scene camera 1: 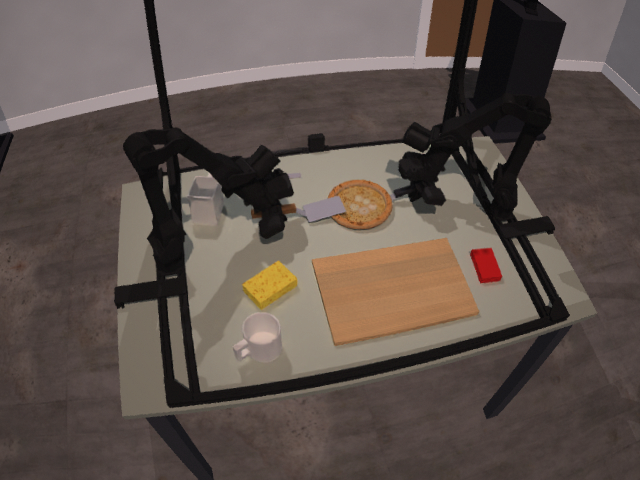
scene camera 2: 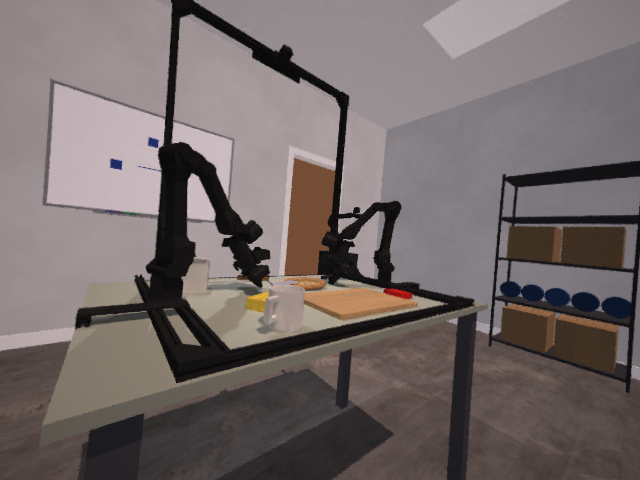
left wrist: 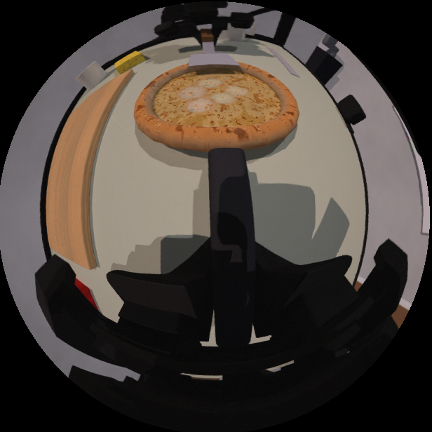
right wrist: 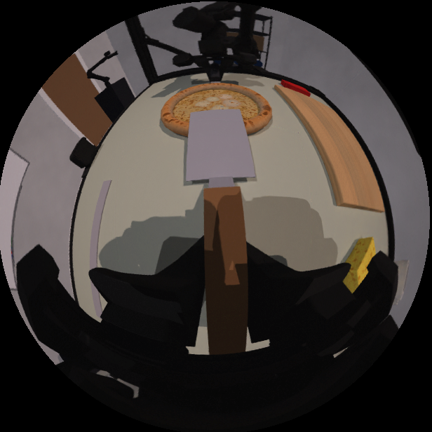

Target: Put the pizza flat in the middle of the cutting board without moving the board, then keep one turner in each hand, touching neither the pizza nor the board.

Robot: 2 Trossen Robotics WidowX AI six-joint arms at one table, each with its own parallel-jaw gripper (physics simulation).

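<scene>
The pizza (scene camera 1: pixel 360 203) (scene camera 2: pixel 313 283) (left wrist: pixel 217 102) (right wrist: pixel 215 101) is behind the cutting board (scene camera 1: pixel 392 291) (scene camera 2: pixel 361 302) (left wrist: pixel 75 165) (right wrist: pixel 340 145), apart from it; a shadow shows below its near rim in the left wrist view. My left gripper (scene camera 1: pixel 419 192) (left wrist: pixel 226 236) is shut on the black-handled turner (scene camera 1: pixel 402 192) (left wrist: pixel 229 200) at the pizza's right; its blade is hidden, apparently under the pizza. My right gripper (scene camera 1: pixel 272 212) (right wrist: pixel 219 240) is shut on the brown-handled turner (scene camera 1: pixel 324 208) (left wrist: pixel 212 60) (right wrist: pixel 220 145). Its blade overlaps the pizza's left rim from above; contact is unclear.
A yellow sponge (scene camera 1: pixel 269 284) (scene camera 2: pixel 256 301) (right wrist: pixel 361 265) and a white mug (scene camera 1: pixel 262 335) (scene camera 2: pixel 285 308) are left of the board. A red block (scene camera 1: pixel 485 265) (scene camera 2: pixel 398 293) is right of it. A white container (scene camera 1: pixel 205 204) stands behind the right arm. A pale strip (scene camera 1: pixel 294 175) (right wrist: pixel 96 225) lies at the back.
</scene>
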